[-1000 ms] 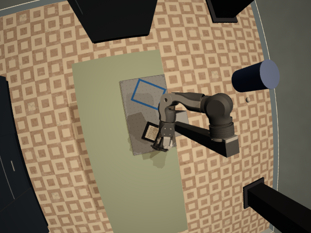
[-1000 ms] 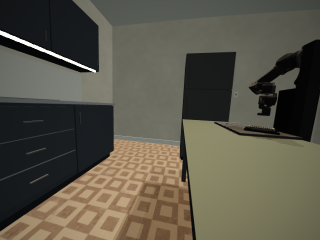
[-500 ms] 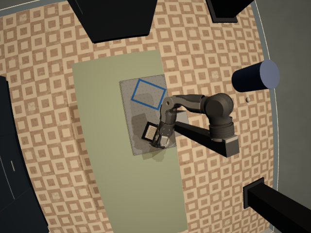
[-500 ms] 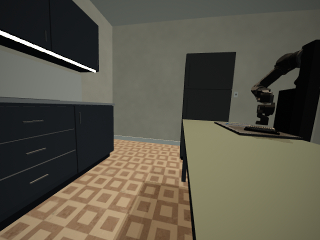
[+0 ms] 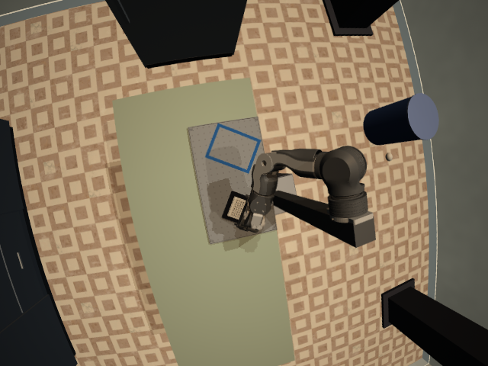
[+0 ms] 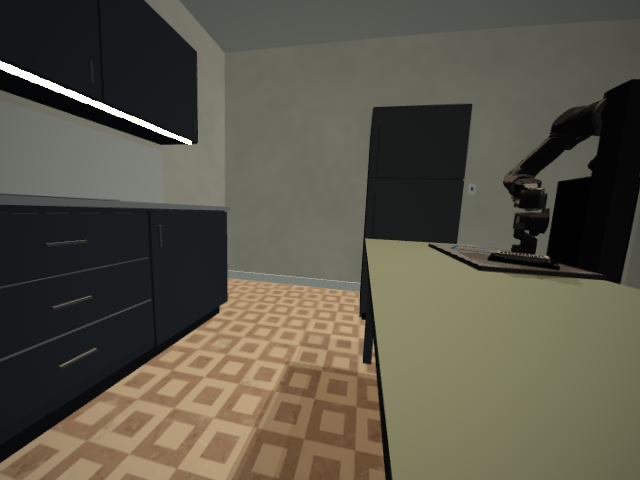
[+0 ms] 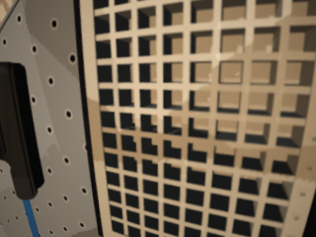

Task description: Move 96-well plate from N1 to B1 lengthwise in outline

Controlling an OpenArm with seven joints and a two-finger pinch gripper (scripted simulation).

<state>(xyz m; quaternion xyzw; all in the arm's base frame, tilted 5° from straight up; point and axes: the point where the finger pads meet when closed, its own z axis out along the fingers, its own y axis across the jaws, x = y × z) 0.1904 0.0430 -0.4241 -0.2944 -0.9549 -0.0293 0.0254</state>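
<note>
Now: the cream 96-well plate 20 mm below my hand. From my hand the other things lie so: black plate nest N1: 30 mm below.
</note>
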